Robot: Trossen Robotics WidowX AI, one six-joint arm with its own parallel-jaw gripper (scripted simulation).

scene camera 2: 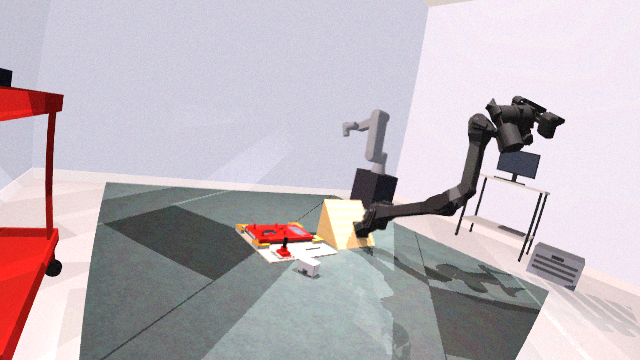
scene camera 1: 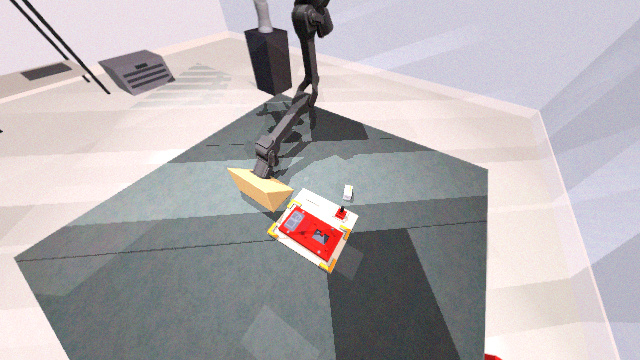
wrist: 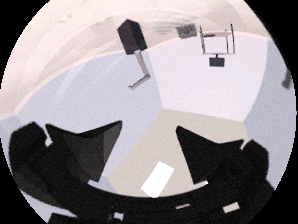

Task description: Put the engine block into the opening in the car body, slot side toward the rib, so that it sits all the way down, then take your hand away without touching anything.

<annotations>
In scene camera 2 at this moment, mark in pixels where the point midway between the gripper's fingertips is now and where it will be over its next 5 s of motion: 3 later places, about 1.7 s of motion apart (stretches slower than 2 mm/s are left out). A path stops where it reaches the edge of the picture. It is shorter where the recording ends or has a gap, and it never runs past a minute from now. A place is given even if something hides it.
The gripper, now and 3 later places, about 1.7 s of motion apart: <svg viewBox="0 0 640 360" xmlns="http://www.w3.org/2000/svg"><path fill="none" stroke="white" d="M555 115L494 45L370 23L278 157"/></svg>
</annotations>
